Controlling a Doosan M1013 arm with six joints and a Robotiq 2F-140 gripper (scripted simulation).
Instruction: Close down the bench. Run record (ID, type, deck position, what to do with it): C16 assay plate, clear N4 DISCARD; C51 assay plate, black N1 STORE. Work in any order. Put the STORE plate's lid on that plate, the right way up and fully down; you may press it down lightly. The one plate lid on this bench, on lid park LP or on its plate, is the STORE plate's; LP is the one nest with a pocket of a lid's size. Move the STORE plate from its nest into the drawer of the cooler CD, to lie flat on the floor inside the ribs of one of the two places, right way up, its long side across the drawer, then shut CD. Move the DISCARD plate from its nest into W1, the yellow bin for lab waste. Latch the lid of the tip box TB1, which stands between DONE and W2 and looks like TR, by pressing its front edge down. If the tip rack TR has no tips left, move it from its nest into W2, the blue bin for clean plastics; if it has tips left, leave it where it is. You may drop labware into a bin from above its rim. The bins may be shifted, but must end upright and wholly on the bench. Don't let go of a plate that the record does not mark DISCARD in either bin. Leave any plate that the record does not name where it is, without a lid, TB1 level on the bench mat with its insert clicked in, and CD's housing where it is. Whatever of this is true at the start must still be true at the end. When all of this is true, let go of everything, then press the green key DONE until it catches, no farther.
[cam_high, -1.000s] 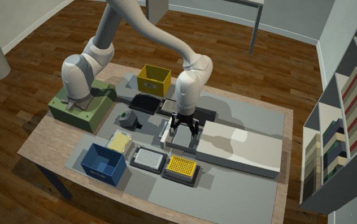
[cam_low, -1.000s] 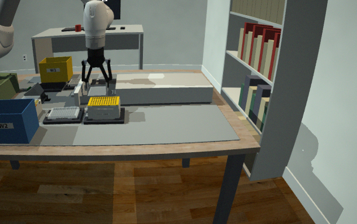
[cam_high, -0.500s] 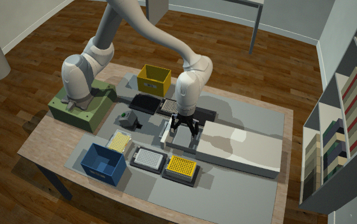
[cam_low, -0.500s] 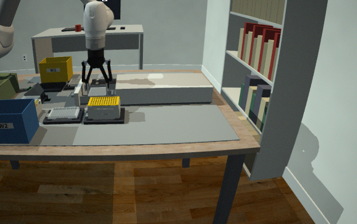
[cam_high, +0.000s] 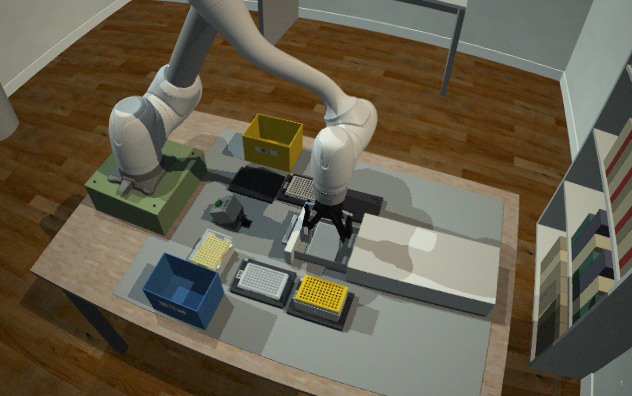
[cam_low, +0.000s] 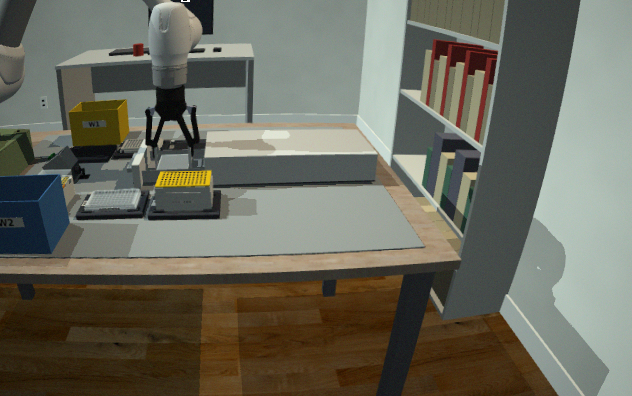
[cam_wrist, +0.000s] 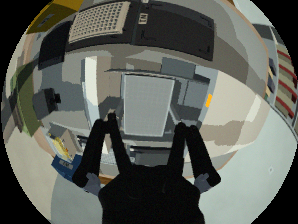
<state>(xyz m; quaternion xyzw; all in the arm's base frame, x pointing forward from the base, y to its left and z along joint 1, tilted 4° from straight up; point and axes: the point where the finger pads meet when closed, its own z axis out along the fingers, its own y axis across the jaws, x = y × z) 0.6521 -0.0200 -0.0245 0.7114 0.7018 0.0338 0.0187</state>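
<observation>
The grey plate lid is 10 mm below my hand. Also, from my hand: cooler CD (170 mm ahead, 10 mm below); then black plate (20 mm below); then cooler drawer (40 mm ahead, 20 mm below).
</observation>
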